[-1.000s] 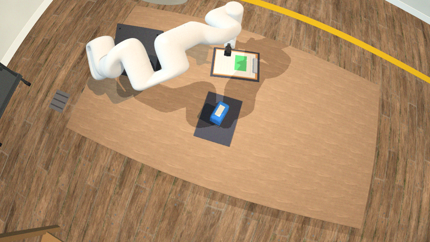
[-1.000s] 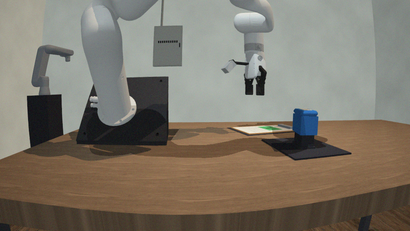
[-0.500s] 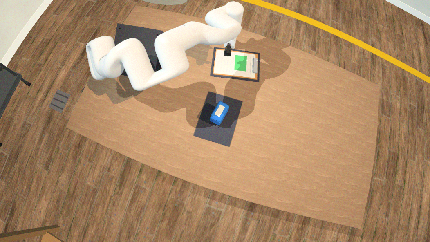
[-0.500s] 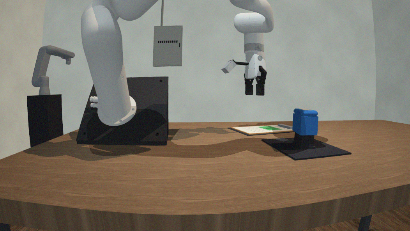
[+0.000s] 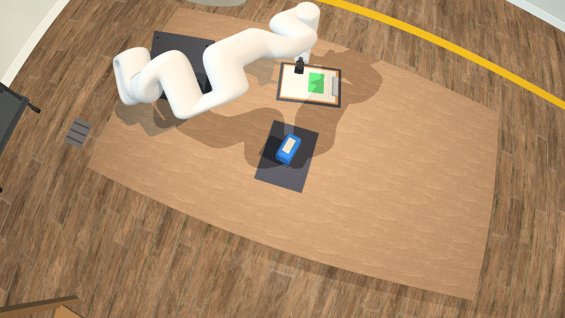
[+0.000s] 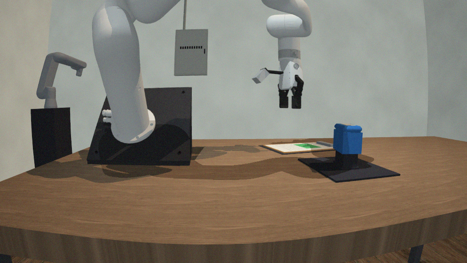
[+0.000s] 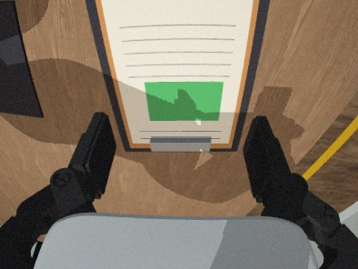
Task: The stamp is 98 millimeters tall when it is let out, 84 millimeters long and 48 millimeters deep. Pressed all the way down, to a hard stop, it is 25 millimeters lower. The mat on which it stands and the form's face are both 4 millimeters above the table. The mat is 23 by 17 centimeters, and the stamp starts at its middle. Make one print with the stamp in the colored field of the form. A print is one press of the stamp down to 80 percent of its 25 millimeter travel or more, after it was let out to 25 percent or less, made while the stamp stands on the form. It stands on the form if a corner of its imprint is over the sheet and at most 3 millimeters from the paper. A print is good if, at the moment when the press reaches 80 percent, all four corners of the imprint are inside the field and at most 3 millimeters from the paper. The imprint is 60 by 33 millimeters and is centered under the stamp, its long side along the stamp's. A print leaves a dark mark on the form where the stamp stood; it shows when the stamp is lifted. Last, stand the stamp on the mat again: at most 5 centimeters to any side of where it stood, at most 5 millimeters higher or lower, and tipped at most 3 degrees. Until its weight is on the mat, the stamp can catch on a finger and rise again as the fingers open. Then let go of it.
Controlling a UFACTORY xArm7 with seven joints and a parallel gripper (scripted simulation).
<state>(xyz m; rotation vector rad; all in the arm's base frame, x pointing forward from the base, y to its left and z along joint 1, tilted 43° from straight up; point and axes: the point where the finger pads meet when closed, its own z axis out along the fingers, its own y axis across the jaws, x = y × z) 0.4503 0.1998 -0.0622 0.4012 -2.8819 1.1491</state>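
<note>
Now: the blue stamp 8 cm ahead of my hand, 30 cm to the right of it and 9 cm below it. Round my hand: form 6 cm ahead, 1 cm to the left, 14 cm below; then dark mat 8 cm ahead, 30 cm to the right, 14 cm below.
</note>
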